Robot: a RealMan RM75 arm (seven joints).
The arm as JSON. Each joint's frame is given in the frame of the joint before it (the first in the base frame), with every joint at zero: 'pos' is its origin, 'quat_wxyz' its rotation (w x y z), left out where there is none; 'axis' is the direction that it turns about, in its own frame. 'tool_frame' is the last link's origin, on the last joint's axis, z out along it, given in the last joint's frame.
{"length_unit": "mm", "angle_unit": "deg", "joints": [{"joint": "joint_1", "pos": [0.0, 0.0, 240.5], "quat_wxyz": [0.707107, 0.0, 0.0, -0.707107], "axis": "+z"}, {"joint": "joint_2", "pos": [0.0, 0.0, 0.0], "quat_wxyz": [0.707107, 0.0, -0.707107, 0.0], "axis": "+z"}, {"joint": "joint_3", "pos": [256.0, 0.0, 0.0], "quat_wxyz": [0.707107, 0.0, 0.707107, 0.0], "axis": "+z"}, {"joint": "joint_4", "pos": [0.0, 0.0, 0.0], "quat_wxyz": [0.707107, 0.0, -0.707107, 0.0], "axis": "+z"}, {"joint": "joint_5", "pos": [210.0, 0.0, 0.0], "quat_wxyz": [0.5, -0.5, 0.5, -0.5], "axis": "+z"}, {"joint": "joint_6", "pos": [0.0, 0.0, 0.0], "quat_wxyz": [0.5, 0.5, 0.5, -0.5], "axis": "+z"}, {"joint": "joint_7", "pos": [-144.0, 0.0, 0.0], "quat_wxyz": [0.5, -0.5, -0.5, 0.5], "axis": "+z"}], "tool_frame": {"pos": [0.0, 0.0, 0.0], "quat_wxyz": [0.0, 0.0, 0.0, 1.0]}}
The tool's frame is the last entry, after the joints.
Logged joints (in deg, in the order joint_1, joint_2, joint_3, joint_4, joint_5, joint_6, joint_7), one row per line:
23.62 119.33 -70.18 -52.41 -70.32 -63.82 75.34
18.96 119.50 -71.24 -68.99 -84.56 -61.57 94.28
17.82 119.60 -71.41 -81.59 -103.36 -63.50 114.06
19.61 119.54 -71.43 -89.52 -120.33 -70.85 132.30
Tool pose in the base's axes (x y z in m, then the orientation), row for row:
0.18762 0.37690 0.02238 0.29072 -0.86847 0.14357 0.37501
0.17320 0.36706 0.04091 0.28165 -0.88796 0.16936 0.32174
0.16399 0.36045 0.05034 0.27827 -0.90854 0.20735 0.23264
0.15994 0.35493 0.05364 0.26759 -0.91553 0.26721 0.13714
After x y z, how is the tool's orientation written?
As a quaternion, w x y z.
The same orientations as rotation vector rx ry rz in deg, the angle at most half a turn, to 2 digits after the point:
-132.70 21.94 57.30
-136.30 26.00 49.39
-139.70 31.88 35.77
-141.54 41.31 21.20

